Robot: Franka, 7 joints.
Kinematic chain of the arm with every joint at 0, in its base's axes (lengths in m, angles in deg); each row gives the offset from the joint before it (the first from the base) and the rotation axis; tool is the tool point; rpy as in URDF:
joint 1: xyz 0 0 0.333 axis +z
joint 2: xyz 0 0 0 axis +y
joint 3: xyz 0 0 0.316 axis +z
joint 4: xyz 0.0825 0 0 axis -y
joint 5: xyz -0.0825 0 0.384 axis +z
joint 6: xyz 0 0 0 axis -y
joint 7: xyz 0.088 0 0 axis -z
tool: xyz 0 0 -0.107 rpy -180 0 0
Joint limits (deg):
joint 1: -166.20..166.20
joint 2: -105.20..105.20
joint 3: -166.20..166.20
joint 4: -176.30..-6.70
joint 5: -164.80..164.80
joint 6: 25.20..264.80
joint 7: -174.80..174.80
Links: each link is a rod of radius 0.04 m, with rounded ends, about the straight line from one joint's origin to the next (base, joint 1, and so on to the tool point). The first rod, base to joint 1, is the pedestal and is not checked.
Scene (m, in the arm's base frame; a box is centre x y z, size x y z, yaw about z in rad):
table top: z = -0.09
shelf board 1: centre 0.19 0.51 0.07 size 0.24 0.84 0.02 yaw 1
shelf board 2: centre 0.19 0.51 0.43 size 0.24 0.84 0.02 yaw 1
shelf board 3: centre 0.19 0.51 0.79 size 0.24 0.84 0.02 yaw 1
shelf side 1: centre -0.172 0.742 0.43 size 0.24 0.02 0.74 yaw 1
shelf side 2: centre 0.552 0.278 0.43 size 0.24 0.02 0.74 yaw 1
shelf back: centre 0.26 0.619 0.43 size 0.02 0.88 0.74 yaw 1
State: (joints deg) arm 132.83 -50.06 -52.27 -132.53 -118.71 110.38 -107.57
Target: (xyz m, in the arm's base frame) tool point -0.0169 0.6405 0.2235
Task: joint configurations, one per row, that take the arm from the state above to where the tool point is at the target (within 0.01 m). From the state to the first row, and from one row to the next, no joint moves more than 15 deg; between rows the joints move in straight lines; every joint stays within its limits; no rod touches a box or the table.
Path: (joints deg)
1: 131.15 -35.47 -40.12 -131.83 -121.74 120.07 -98.46
2: 129.47 -20.89 -27.97 -131.13 -124.77 129.76 -89.35
3: 127.79 -6.30 -15.82 -130.43 -127.80 139.44 -80.24
4: 126.11 8.29 -3.68 -129.73 -130.83 149.13 -71.12
5: 125.02 17.81 -12.35 -123.23 -128.49 139.54 -83.27
6: 123.92 27.32 -21.02 -116.74 -126.16 129.94 -95.42
7: 122.82 36.84 -29.69 -110.24 -123.83 120.35 -107.57

